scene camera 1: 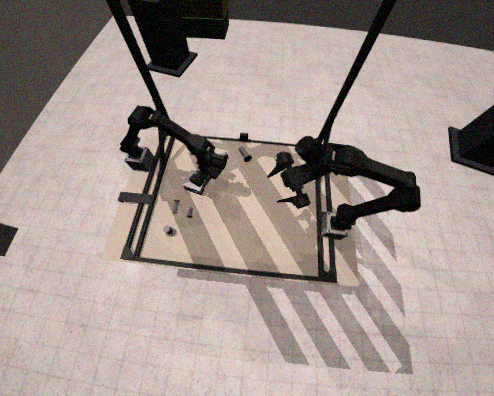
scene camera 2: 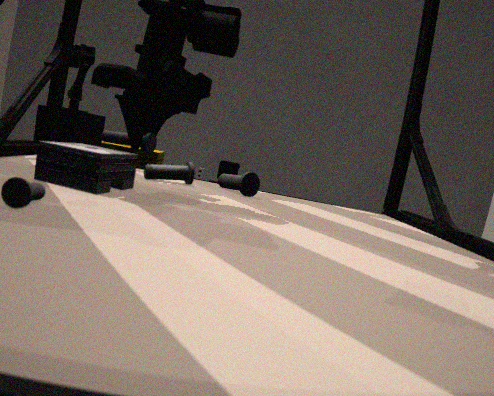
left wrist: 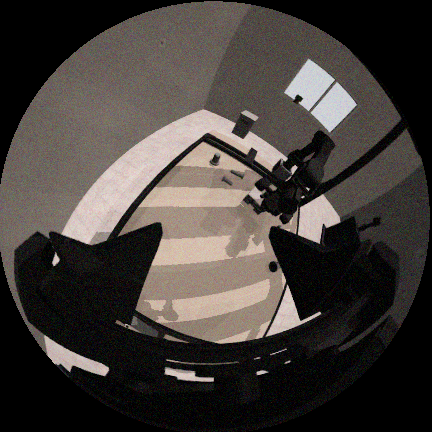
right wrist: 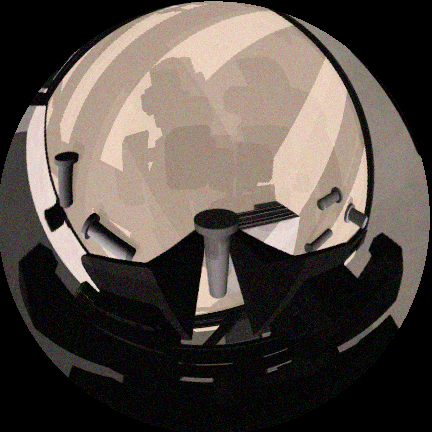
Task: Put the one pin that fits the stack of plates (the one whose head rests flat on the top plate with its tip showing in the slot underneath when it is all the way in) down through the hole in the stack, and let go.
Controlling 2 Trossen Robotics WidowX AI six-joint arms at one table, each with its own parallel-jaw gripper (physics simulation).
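Observation:
The plate stack (scene camera 1: 193, 188) (scene camera 2: 85, 167) (right wrist: 286, 239) lies at the left of scene camera 1, partly hidden by the right arm; its hole is hidden. My right gripper (scene camera 2: 136, 134) (right wrist: 215, 231) is shut on a grey headed pin (scene camera 2: 116, 136) (right wrist: 217, 267), low beside or over the stack's far edge; which, I cannot tell. The pin lies nearly level in scene camera 2. Loose pins lie near the stack: a thin one (scene camera 1: 176, 206), a short one (scene camera 1: 190, 213), a thick one (scene camera 1: 169, 230) and larger ones (scene camera 2: 167, 172) (scene camera 2: 235, 181). My left gripper (scene camera 1: 275, 189) (left wrist: 217, 230) is open and empty.
A dark frame (scene camera 1: 225, 272) borders the table. A small dark block (scene camera 1: 244, 136) sits on its back edge, and a dark bar (scene camera 1: 134, 198) crosses its left side. Posts rise behind both arms. A yellow-edged object (scene camera 2: 156, 156) shows behind the stack.

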